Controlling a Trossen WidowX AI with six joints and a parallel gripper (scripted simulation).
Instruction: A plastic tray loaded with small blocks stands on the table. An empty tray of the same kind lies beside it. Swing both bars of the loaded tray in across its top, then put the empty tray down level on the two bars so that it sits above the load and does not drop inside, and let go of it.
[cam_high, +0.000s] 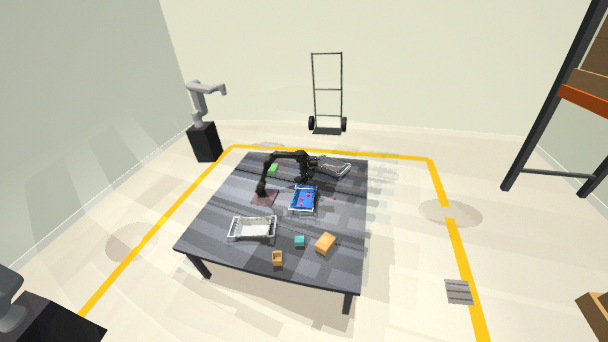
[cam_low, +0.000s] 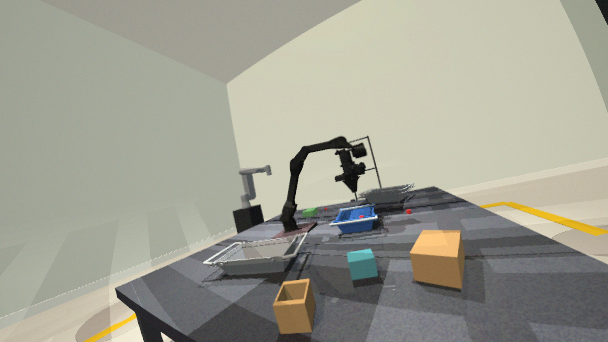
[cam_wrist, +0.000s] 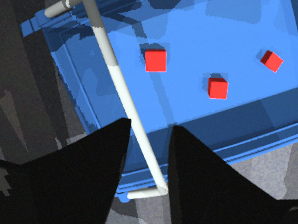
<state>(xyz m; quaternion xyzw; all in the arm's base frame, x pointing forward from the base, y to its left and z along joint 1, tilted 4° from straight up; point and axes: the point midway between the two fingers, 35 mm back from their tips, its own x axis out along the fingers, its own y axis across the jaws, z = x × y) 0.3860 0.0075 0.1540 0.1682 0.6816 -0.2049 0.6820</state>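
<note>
My gripper tip is 37 cm to the left of the grey tray, 33 cm past it and 10 cm above it. From my gripper tip the other things lie so: red block (22 cm ahead, 14 cm below, 2 cm to the right); orange box (46 cm to the right, 17 cm ahead, 11 cm below); teal cube (44 cm to the right, 12 cm below).
</note>
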